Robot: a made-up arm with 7 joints. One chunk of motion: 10 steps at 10 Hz.
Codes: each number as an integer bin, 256 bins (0 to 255) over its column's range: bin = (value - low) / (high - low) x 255, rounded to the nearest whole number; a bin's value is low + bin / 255 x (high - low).
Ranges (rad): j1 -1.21..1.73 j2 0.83..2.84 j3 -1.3..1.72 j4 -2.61..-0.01 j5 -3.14..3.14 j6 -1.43..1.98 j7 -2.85..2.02
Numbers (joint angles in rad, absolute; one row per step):
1: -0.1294 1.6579 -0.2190 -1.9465 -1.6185 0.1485 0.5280
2: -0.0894 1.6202 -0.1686 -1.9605 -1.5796 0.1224 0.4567
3: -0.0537 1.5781 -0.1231 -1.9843 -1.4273 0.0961 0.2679
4: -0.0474 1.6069 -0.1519 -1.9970 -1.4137 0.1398 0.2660
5: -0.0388 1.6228 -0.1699 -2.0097 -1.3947 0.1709 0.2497
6: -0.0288 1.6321 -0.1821 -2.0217 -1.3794 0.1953 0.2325
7: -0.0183 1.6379 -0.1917 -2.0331 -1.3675 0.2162 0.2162
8: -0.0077 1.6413 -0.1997 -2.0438 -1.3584 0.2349 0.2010
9: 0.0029 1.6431 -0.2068 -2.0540 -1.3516 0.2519 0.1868
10: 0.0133 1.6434 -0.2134 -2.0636 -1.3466 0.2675 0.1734
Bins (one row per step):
1: 94 105 91 65 62 118 177
2: 97 100 96 64 63 116 173
3: 100 95 99 61 70 114 163
4: 101 99 97 60 70 117 163
5: 102 101 95 59 71 120 162
6: 102 102 94 58 71 122 161
7: 103 102 94 57 72 123 161
8: 104 103 93 56 72 125 160
9: 105 103 92 55 73 126 159
10: 106 103 92 54 73 127 158

